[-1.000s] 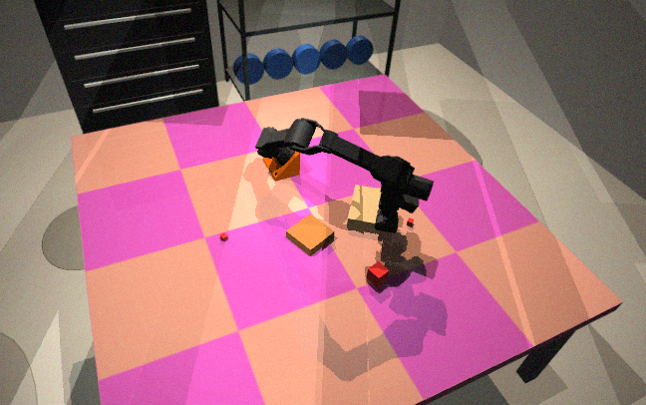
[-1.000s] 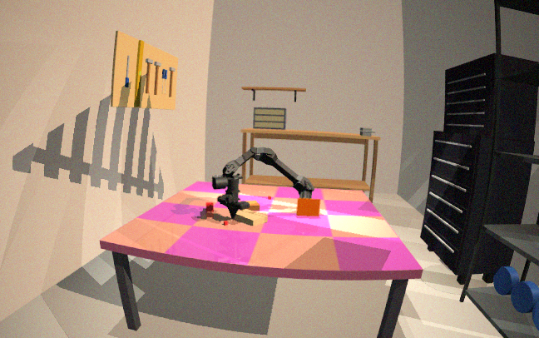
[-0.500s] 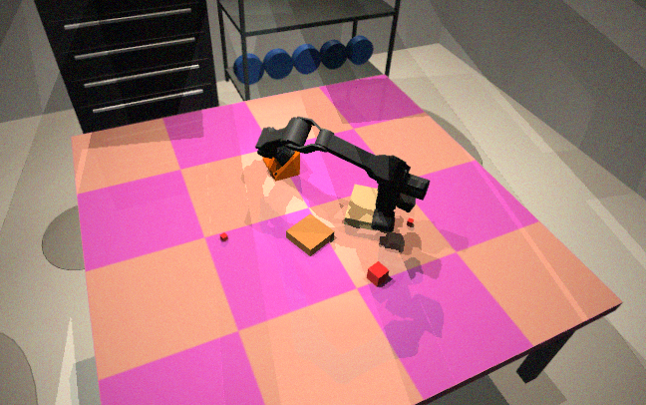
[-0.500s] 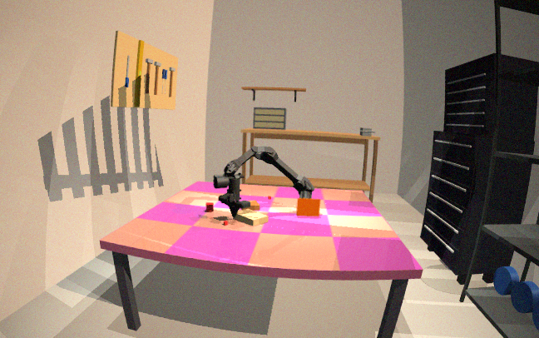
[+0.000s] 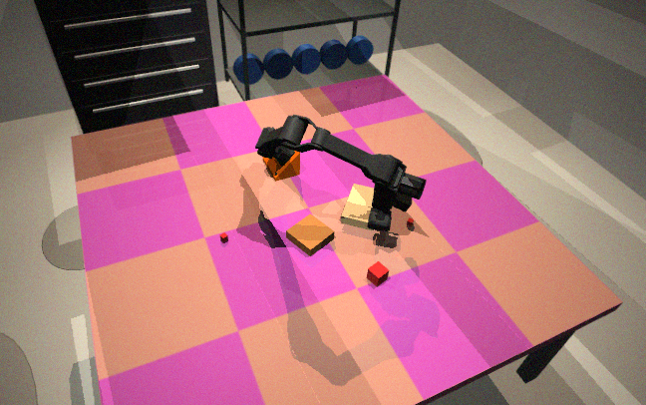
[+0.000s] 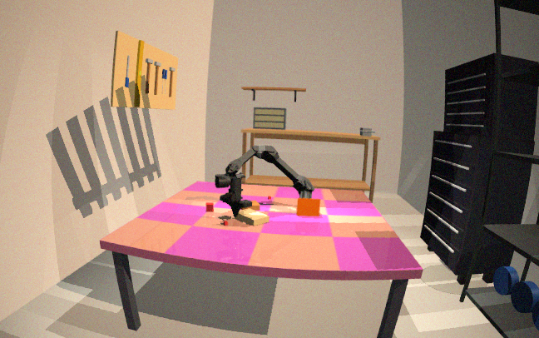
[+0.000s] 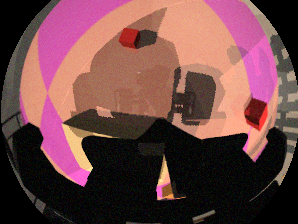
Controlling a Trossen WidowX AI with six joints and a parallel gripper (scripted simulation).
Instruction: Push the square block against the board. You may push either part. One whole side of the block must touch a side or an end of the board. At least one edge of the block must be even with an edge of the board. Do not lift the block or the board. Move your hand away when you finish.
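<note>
The board lies 80 mm behind my gripper tip and 10 mm to the right of it. The rest, counted from my gripper tip: square block 40 mm behind, 210 mm to the right; red cube 160 mm ahead, 100 mm to the right, 10 mm above.
</note>
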